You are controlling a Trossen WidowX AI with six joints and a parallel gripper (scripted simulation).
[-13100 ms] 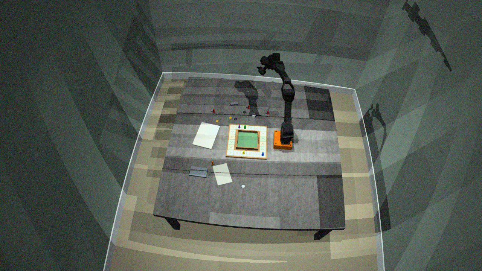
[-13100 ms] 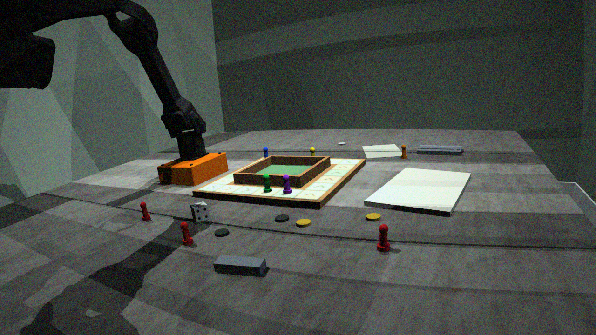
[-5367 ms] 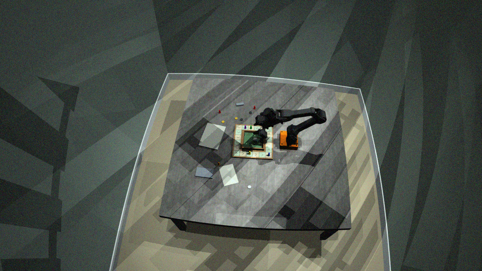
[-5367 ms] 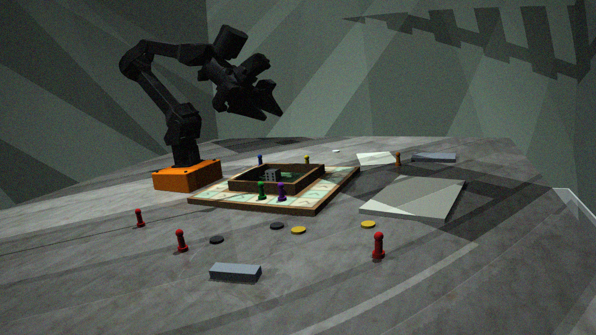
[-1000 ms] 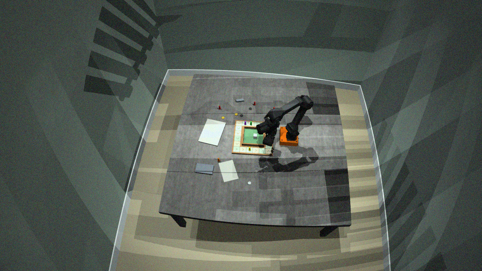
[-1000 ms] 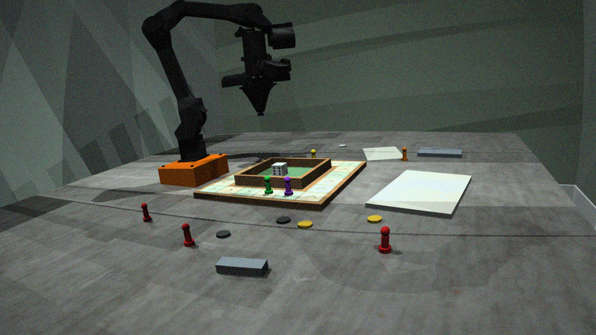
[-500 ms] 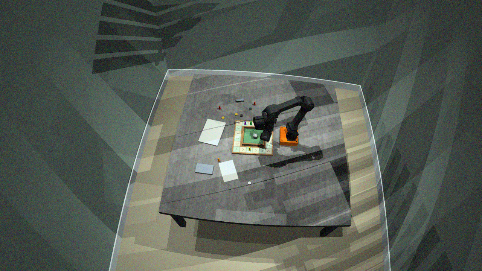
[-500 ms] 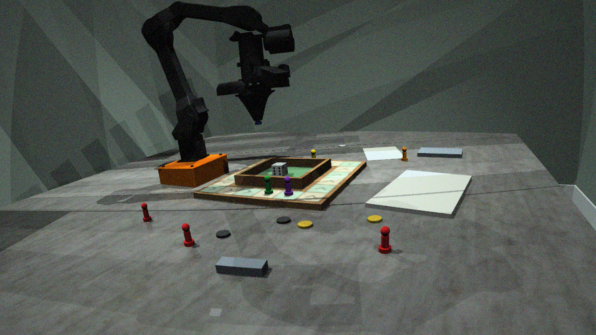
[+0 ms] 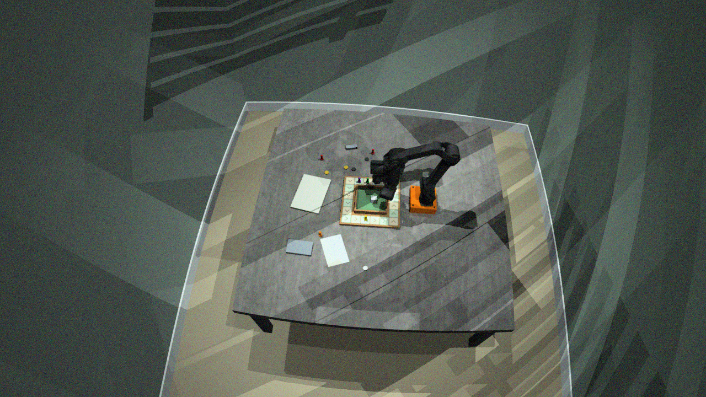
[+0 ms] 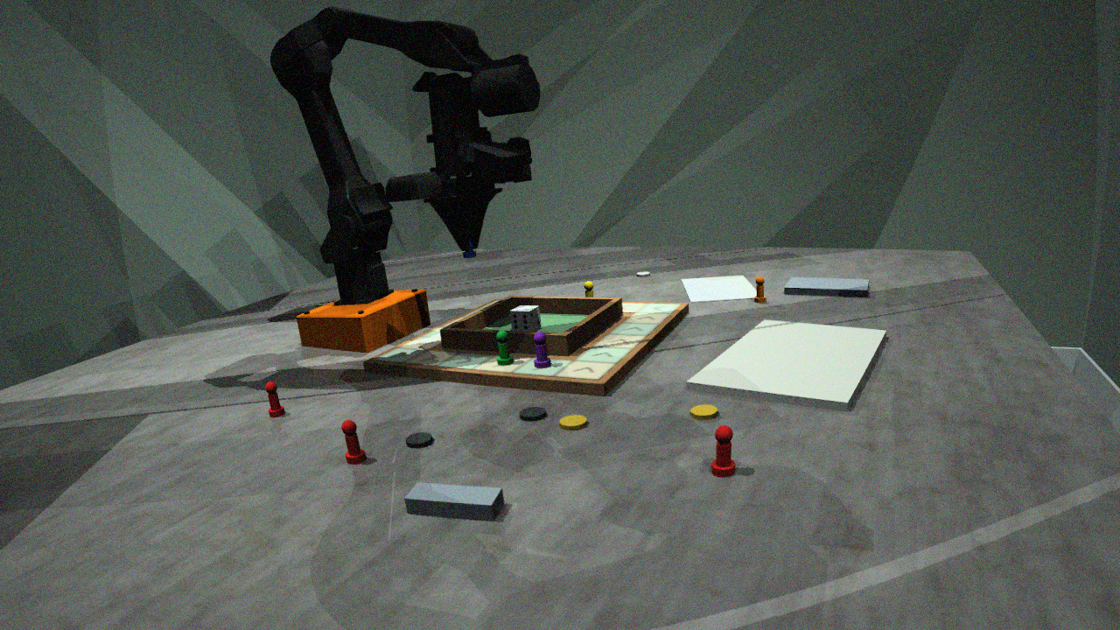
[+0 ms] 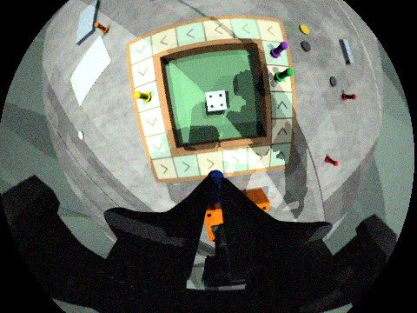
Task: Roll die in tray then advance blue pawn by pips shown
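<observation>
The white die lies 7 cm ahead of my gripper tip, 2 cm to the right of it and 8 cm below it. From my gripper tip the other things lie so: green tray: 9 cm ahead, 2 cm to the right, 10 cm below; then yellow pawn: 12 cm ahead, 9 cm to the left, 8 cm below; then blue pawn: 1 cm above.
</observation>
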